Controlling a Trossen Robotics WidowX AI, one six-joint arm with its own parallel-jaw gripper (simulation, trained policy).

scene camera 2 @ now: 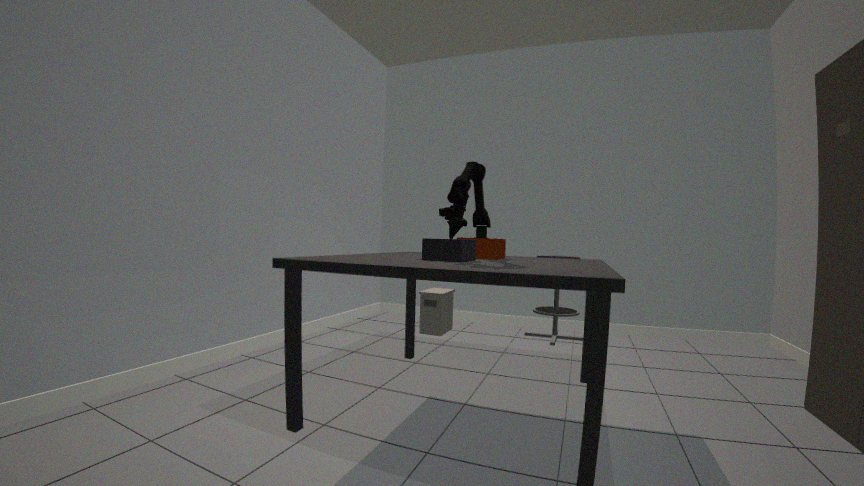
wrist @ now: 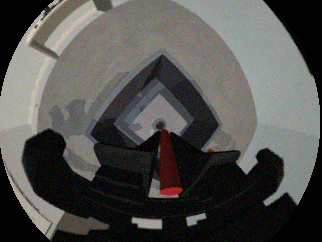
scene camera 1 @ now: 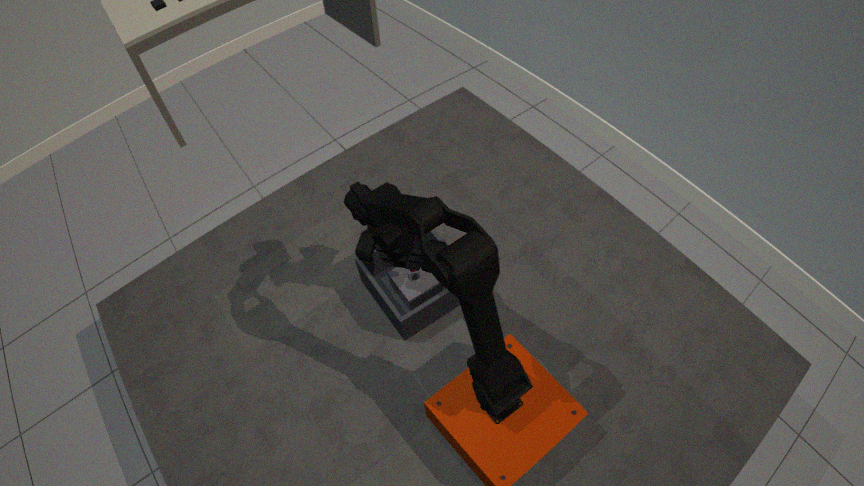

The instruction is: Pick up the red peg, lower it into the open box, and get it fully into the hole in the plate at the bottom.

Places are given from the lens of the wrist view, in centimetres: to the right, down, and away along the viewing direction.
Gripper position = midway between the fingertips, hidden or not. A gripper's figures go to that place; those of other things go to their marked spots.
my gripper (wrist: 164,134): 1, 2, 10
dark box (wrist: 160,73): 0, -11, 14
red peg (wrist: 170,184): 1, 4, 3
The marked spots on the red peg and the dark box are 18 cm apart.
